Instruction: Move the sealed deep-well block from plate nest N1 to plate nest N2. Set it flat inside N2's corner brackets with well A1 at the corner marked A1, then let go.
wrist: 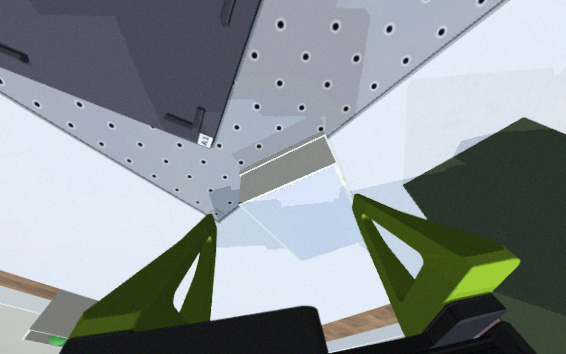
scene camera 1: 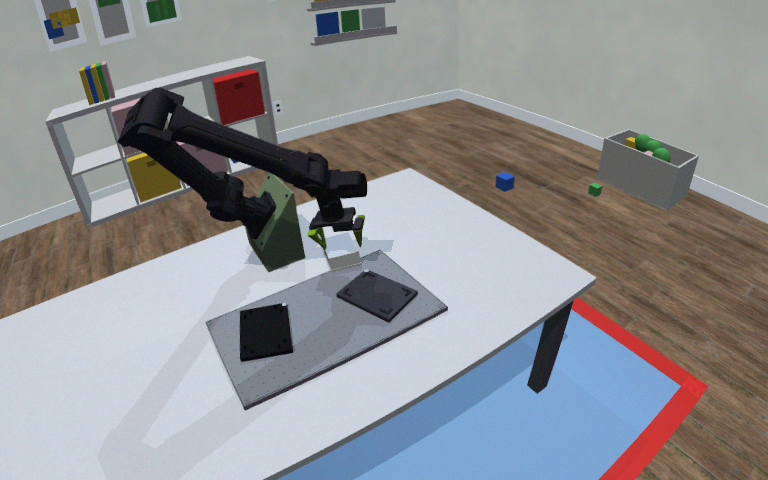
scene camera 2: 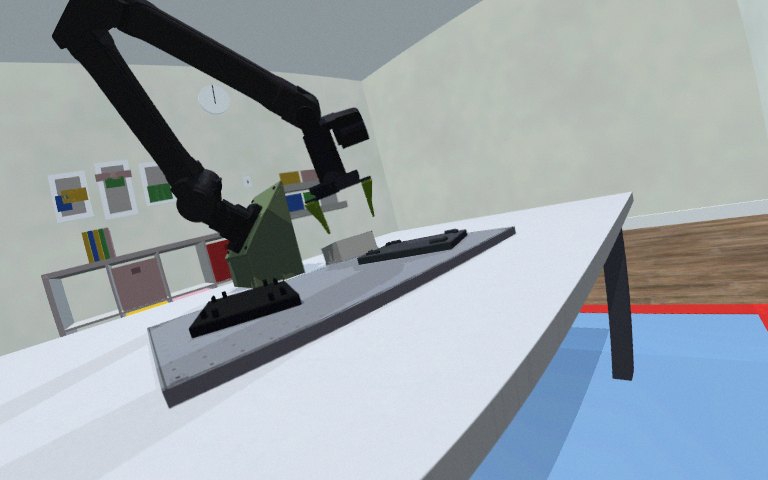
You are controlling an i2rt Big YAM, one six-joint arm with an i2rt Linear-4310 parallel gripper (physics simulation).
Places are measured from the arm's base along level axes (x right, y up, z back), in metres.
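Pixels of known places: gripper, between the fingertips: (wrist: 285, 210) (scene camera 1: 343, 247) (scene camera 2: 351, 225); arm's base, origin of its link: (scene camera 1: 262, 215) (scene camera 2: 246, 229).
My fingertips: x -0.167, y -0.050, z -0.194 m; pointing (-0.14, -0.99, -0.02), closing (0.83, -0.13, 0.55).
Note:
For each thing: its top centre in the pictures, then the offset to it from my fingertips. Level surfaces: height alone.
- perforated board, centre of its top: (scene camera 2: 343, 275) (scene camera 1: 321, 316) dy -0.065, dx +0.125, dz -0.153 m
- dark grey nest with L-shaped corner brackets, centre of its top: (wrist: 92, 14) (scene camera 2: 413, 239) (scene camera 1: 376, 290) dy -0.048, dx -0.022, dz -0.150 m
- black nest with pegs, centre of its top: (scene camera 2: 243, 291) (scene camera 1: 263, 326) dy -0.044, dx +0.267, dz -0.143 m
- white table's, height of its surface: dy -0.079 m
The pale, white-topped block with grey sides (scene camera 1: 344, 260) (scene camera 2: 352, 247) (wrist: 289, 171) is off both nests, at the back edge of the perforated board (scene camera 1: 317, 305) (scene camera 2: 334, 288) (wrist: 305, 70), near its back right corner. I cannot tell whether it lies flat or tilted. My gripper (scene camera 1: 343, 247) (scene camera 2: 351, 224) (wrist: 285, 210) is open and empty, above the block. The dark grey nest with L-shaped corner brackets (scene camera 1: 377, 295) (scene camera 2: 413, 249) (wrist: 170, 60) is on the board's right part; its A1 label (wrist: 204, 140) faces the block. The black nest with pegs (scene camera 1: 265, 333) (scene camera 2: 249, 310) is at left, without a block.
The green arm mount (scene camera 1: 287, 234) (scene camera 2: 277, 249) (wrist: 490, 190) stands behind the board, left of the block. The white table's (scene camera 1: 453, 249) right edge lies beyond the board. On the floor are a blue cube (scene camera 1: 504, 181), a green cube (scene camera 1: 594, 189) and a grey bin (scene camera 1: 642, 178).

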